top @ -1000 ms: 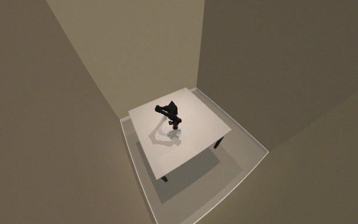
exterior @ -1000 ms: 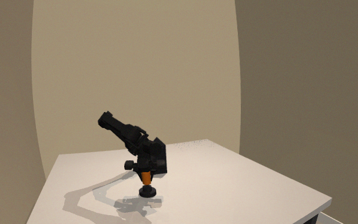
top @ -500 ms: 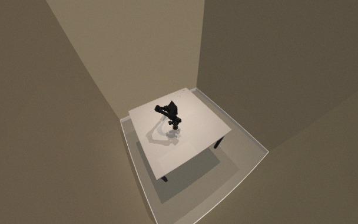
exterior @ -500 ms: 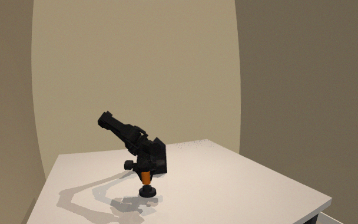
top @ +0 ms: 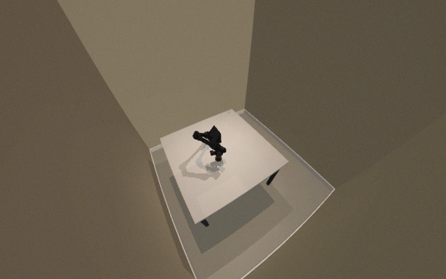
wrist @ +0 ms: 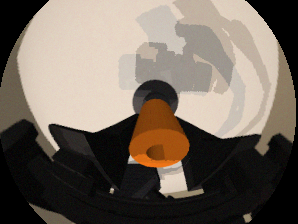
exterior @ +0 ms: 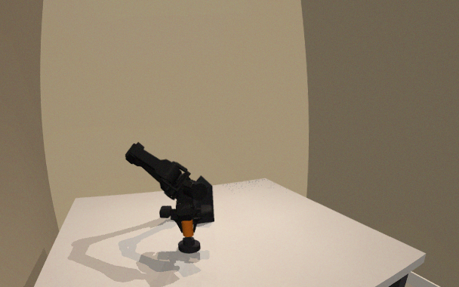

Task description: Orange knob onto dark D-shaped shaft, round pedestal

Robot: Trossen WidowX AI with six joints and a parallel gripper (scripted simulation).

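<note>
Now: the orange knob 20 mm above my gripper tip. From my gripper tip the other things lie so: dark round pedestal: 40 mm below.
</note>
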